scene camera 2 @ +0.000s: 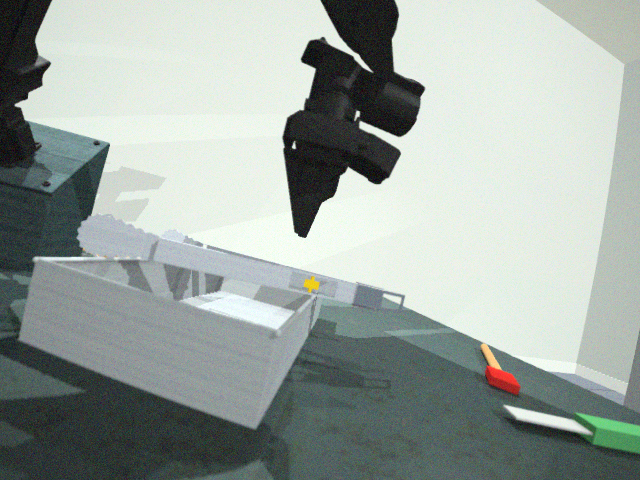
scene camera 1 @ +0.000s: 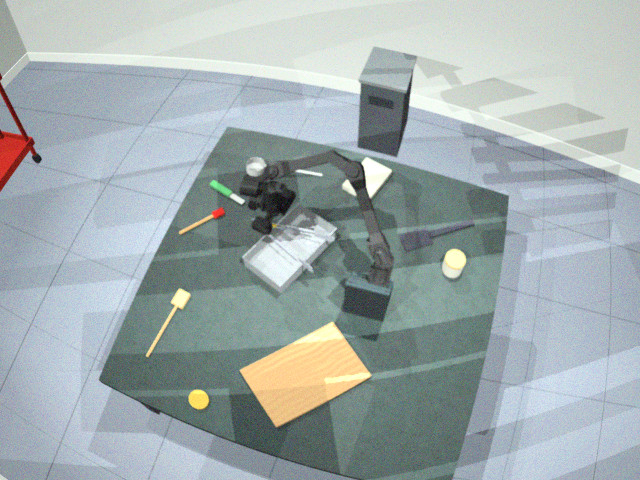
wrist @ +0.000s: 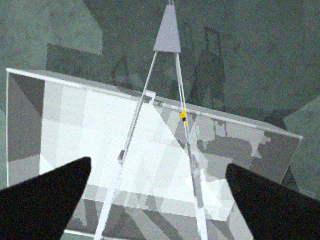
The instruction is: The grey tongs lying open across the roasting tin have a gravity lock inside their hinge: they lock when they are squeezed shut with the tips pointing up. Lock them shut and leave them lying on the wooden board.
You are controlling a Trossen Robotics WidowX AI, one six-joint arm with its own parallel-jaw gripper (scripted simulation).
my gripper: scene camera 2; scene camera 1 275, 224; wrist
block: scene camera 1 376, 174; not seen in scene camera 2 (out of frame); not seen in the wrist view (out of frame)
dark spatula: scene camera 1 412, 240; not seen in scene camera 2 (out of frame); not seen in the wrist view (out of frame)
same spot on roasting tin: (wrist: 59, 118) = (scene camera 1: 260, 270)
same spot on my gripper: (wrist: 51, 198) = (scene camera 2: 316, 209)
